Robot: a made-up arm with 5 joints.
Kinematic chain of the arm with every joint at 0, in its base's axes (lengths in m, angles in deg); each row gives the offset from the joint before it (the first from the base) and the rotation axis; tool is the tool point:
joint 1: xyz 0 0 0.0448 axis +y
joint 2: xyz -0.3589 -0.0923 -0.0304 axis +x
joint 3: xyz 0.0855 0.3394 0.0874 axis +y
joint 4: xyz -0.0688 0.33 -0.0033 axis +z
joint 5: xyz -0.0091 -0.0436 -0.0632 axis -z
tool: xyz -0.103 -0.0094 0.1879
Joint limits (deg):
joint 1: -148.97..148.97
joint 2: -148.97..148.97
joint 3: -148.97..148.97
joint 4: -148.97..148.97
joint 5: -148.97..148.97
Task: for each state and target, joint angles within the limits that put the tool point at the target. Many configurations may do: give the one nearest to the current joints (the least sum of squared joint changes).
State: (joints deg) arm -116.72 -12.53 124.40 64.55 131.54
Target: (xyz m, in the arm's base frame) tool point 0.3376 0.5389 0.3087
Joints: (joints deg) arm -145.04 -37.06 128.79 65.35 130.33
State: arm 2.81 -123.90 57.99 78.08 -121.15
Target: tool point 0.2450 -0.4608 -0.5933
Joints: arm -33.10 -128.49 57.70 88.99 -127.73
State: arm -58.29 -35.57 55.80 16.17 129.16
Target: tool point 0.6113 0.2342 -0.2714
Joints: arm -76.43 -74.17 66.51 6.62 143.02
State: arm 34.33 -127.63 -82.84 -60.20 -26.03
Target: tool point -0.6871 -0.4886 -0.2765
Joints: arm 30.67 -116.49 -80.19 -61.49 -24.78
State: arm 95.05 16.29 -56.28 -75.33 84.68
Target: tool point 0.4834 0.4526 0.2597
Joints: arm 110.59 23.17 -48.41 -87.64 106.18
